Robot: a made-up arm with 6 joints.
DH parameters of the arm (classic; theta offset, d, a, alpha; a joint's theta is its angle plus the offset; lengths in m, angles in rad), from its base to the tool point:
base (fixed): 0 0 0 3.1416
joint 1: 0 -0.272 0.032 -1.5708
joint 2: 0 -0.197 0.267 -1.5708
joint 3: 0 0.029 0.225 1.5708
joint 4: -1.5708 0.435 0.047 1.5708
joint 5: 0 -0.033 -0.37 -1.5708
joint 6: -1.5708 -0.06 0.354 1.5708
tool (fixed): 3.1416 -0.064 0 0
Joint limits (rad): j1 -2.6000..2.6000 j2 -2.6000..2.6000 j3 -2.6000..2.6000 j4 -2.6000..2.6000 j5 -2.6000..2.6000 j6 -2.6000..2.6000
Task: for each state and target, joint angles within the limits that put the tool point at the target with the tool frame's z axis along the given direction. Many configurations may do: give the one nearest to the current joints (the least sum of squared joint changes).
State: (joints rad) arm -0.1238 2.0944 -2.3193 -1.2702 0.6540 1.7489
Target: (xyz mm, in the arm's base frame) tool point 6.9 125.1 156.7 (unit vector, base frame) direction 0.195 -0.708 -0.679
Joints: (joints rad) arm -0.9641 2.5589 -1.6932 -1.8759 0.3007 1.2695
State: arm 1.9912 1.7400 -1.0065 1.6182 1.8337 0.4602
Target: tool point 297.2 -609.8 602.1 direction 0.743 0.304 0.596
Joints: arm 1.1740 0.8708 -0.3461 1.6193 1.7645 -0.3796
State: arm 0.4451 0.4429 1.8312 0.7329 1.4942 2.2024
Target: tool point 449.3 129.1 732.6 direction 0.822 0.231 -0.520
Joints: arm 1.1540 0.4590 2.5979 1.5622 0.8805 2.6000
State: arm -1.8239 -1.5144 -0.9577 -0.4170 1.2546 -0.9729
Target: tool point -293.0 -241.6 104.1 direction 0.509 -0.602 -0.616
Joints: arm -1.6889 -2.1029 -1.6788 -0.1560 1.7865 -0.3833
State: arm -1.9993 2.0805 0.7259 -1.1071 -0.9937 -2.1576
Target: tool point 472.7 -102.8 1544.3 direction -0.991 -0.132 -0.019
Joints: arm -2.3494 1.9605 0.7291 -0.8066 -1.4025 -2.4501
